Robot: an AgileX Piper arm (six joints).
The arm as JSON. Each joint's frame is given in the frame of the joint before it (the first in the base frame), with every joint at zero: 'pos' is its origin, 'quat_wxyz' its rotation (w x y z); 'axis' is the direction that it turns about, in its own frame. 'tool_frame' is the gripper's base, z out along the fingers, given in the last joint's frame.
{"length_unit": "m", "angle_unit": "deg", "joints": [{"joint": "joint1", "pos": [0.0, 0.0, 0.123], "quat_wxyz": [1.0, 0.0, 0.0, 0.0], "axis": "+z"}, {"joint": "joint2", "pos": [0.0, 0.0, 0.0], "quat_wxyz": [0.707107, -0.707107, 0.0, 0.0], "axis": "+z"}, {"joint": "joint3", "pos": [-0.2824, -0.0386, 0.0], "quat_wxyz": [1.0, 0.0, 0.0, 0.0], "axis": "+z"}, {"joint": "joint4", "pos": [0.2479, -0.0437, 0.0], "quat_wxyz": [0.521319, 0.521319, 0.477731, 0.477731], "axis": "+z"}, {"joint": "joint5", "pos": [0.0, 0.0, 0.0], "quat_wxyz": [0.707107, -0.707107, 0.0, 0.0], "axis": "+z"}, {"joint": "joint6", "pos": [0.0, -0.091, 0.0], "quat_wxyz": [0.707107, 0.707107, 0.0, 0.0], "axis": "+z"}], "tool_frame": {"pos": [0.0, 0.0, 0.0], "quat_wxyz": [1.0, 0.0, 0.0, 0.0]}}
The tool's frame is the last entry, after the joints.
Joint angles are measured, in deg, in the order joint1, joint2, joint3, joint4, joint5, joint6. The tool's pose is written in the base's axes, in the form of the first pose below.
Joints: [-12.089 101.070 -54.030 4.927 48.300 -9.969]
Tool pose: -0.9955 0.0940 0.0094 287.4; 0.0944 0.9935 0.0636 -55.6; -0.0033 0.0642 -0.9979 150.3; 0 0 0 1
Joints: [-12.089 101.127 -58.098 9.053 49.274 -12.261]
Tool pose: -0.9927 0.0929 0.0766 303.7; 0.1007 0.9893 0.1055 -53.9; -0.0660 0.1125 -0.9915 165.2; 0 0 0 1
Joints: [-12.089 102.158 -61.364 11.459 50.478 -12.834]
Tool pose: -0.9893 0.1017 0.1044 316.0; 0.1153 0.9842 0.1344 -53.4; -0.0891 0.1450 -0.9854 172.4; 0 0 0 1
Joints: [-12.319 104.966 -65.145 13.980 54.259 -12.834]
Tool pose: -0.9896 0.1251 0.0709 327.5; 0.1363 0.9732 0.1852 -53.3; -0.0458 0.1930 -0.9801 171.5; 0 0 0 1
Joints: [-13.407 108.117 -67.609 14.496 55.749 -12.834]
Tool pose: -0.9878 0.1503 0.0414 335.8; 0.1556 0.9668 0.2028 -60.7; -0.0096 0.2068 -0.9783 162.6; 0 0 0 1
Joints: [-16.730 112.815 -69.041 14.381 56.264 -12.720]
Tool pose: -0.9758 0.2183 -0.0091 338.5; 0.2111 0.9528 0.2184 -82.1; 0.0563 0.2112 -0.9758 139.6; 0 0 0 1
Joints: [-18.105 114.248 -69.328 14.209 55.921 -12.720]
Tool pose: -0.9697 0.2434 -0.0182 338.2; 0.2336 0.9471 0.2198 -91.1; 0.0707 0.2089 -0.9754 131.8; 0 0 0 1
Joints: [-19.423 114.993 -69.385 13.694 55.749 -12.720]
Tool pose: -0.9646 0.2625 -0.0250 336.2; 0.2511 0.9435 0.2163 -99.7; 0.0803 0.2024 -0.9760 127.3; 0 0 0 1
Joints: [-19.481 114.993 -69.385 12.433 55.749 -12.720]
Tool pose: -0.9674 0.2509 -0.0332 335.4; 0.2395 0.9500 0.2005 -101.5; 0.0819 0.1860 -0.9791 127.0; 0 0 0 1
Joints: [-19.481 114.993 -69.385 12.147 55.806 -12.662]
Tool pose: -0.9678 0.2491 -0.0360 335.1; 0.2374 0.9511 0.1973 -101.7; 0.0834 0.1824 -0.9797 126.9; 0 0 0 1
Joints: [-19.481 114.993 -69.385 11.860 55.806 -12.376]
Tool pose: -0.9672 0.2510 -0.0378 335.0; 0.2393 0.9514 0.1937 -102.1; 0.0846 0.1783 -0.9803 126.9; 0 0 0 1
